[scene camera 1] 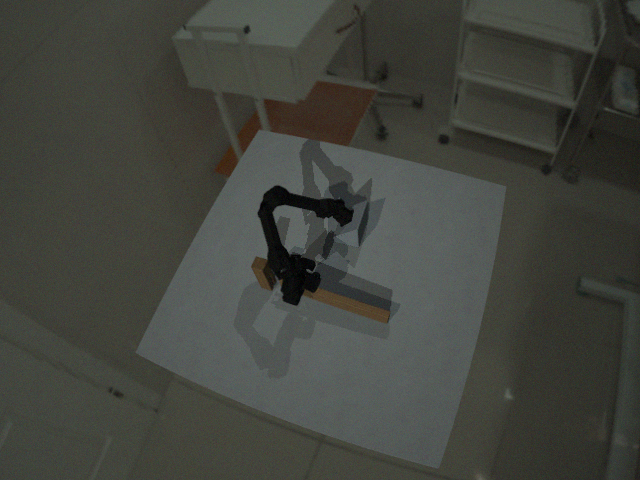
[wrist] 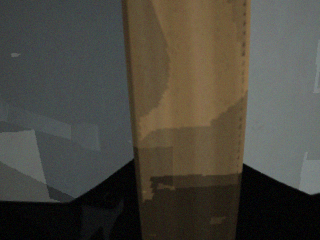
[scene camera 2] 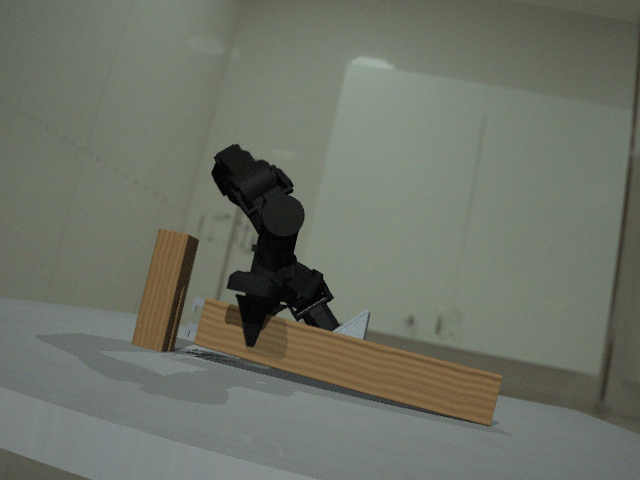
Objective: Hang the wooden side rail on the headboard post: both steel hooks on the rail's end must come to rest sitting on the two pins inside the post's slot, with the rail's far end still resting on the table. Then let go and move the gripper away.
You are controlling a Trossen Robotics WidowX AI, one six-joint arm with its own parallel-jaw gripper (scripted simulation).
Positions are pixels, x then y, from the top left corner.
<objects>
wooden side rail: scene camera 1 354, 306; wrist; scene camera 2
same spot on wooden side rail: [wrist: 187, 75] = [scene camera 2: 292, 321]
</objects>
